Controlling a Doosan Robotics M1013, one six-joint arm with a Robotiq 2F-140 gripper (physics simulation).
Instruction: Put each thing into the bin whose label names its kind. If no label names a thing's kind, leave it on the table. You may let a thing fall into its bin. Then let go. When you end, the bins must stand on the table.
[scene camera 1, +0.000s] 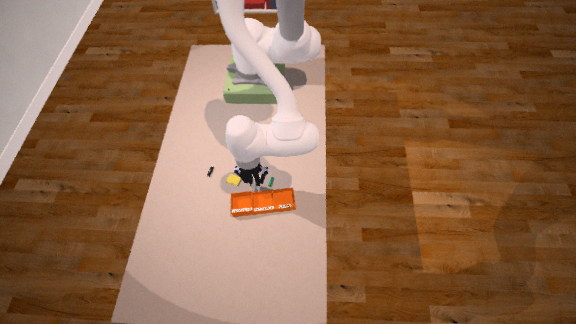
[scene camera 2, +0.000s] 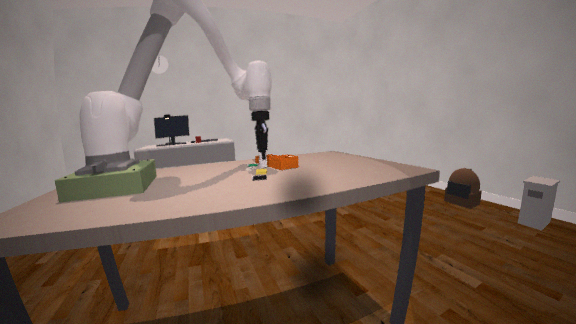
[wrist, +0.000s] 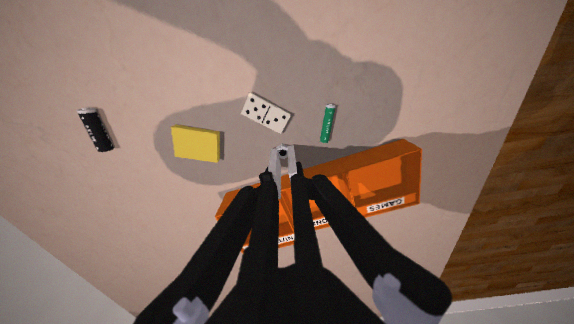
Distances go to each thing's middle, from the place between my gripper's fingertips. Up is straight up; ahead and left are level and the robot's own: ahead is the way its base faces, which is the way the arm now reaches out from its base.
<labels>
Right now the orange three-part bin (scene camera 1: 247, 203) is 6 cm ahead of my hand, 4 cm to the left of it and 2 cm above it. Round my hand: black battery (wrist: 89, 116) 21 cm to the right, 6 cm behind; then yellow block (wrist: 193, 143) 10 cm to the right, 3 cm behind.
</labels>
